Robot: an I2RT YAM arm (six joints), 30 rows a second.
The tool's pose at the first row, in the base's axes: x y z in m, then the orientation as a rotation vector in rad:
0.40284 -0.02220 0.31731 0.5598 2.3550 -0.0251
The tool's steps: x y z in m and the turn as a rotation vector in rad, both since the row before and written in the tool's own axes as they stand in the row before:
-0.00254 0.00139 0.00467 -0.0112 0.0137 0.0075
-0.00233 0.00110 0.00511 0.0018 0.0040 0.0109
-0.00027 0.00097 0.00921 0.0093 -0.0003 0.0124
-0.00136 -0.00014 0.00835 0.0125 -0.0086 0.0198
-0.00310 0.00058 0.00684 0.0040 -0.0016 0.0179
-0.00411 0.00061 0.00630 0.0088 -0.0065 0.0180
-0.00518 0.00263 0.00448 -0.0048 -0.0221 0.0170
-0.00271 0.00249 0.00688 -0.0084 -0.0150 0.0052
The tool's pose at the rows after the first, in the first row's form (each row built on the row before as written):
0.40805 -0.02272 0.31563 0.5650 2.3649 -0.0047
0.41327 -0.02344 0.31340 0.5793 2.3659 -0.0008
0.41964 -0.02410 0.30671 0.5984 2.3631 -0.0063
0.42570 -0.02616 0.30118 0.6266 2.3503 -0.0148
0.43223 -0.02821 0.29804 0.6493 2.3435 -0.0119
0.43905 -0.03067 0.29595 0.6737 2.3325 -0.0162
0.44631 -0.03166 0.29629 0.6876 2.3048 -0.0103
0.45354 -0.03218 0.29340 0.6870 2.2875 -0.0034

